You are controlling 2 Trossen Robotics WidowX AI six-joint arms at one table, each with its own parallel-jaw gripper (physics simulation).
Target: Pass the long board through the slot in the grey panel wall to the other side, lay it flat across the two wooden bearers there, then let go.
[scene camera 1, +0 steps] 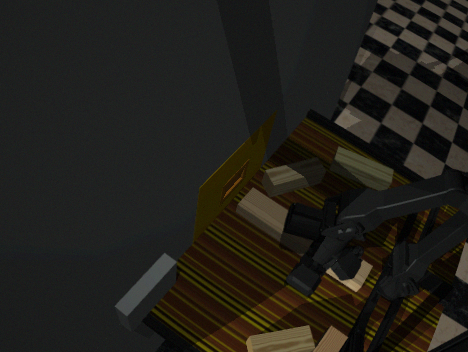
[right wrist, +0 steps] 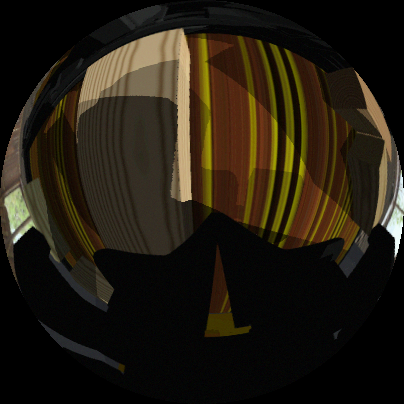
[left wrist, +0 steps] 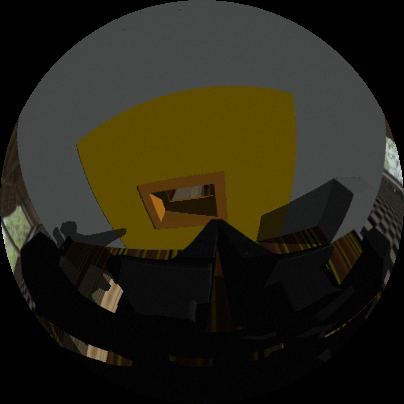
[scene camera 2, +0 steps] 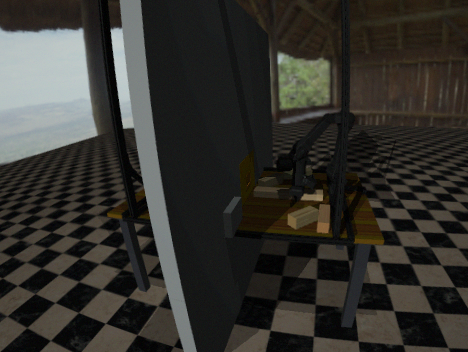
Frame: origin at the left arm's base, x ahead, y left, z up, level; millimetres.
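Seen in the pictures: left gripper, fingertip midpoint: (left wrist: 215, 224); right gripper, fingertip midpoint: (scene camera 1: 308, 269) (right wrist: 215, 217) (scene camera 2: 296, 201); right arm's base, link origin: (scene camera 1: 392, 288).
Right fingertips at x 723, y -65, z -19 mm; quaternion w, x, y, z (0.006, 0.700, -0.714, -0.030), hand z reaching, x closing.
Observation:
Pixels of each thing's top centre, then the offset from my right fingertips to it. "pt": a spot on its surface instead.
- long board, top centre: (right wrist: 153, 283) (scene camera 1: 306, 236) (left wrist: 192, 173) (scene camera 2: 288, 190) dx -46, dy +50, dz +32 mm
- orange-rimmed slot, surface spot: (left wrist: 180, 184) pt dx -293, dy +27, dz +111 mm
- pale wooden piece, surface spot: (left wrist: 109, 295) pt dx -399, dy +137, dz +28 mm
- yellow patch, surface spot: (left wrist: 200, 125) pt dx -292, dy -4, dz +168 mm
- grey block, surface spot: (scene camera 1: 147, 287) pt dx -219, dy -282, dz +100 mm
The long board (scene camera 1: 260, 207) (scene camera 2: 269, 192) (right wrist: 135, 150) lies flat on the table, one end towards the orange-rimmed slot (scene camera 1: 231, 192) (left wrist: 180, 184) in the grey panel wall (scene camera 1: 100, 150) (scene camera 2: 200, 125) (left wrist: 210, 45). My right gripper (scene camera 1: 304, 278) (scene camera 2: 289, 193) (right wrist: 215, 217) is shut and empty, low beside the board's long edge; whether it touches is unclear. My left gripper (left wrist: 215, 224) is shut and empty on the wall's other side, facing the slot. Part of the board shows through the slot in the left wrist view. A pale wooden piece (left wrist: 109, 295) there may be a bearer.
A yellow patch (scene camera 1: 215, 200) (left wrist: 200, 125) surrounds the slot. Wooden blocks (scene camera 1: 292, 177) (scene camera 1: 362, 167) (scene camera 1: 282, 340) (scene camera 1: 330, 341) lie on both sides of the board. A grey block (scene camera 1: 147, 287) (scene camera 2: 232, 217) juts from the wall near the table edge; a dark block (left wrist: 305, 215) juts out on the other side.

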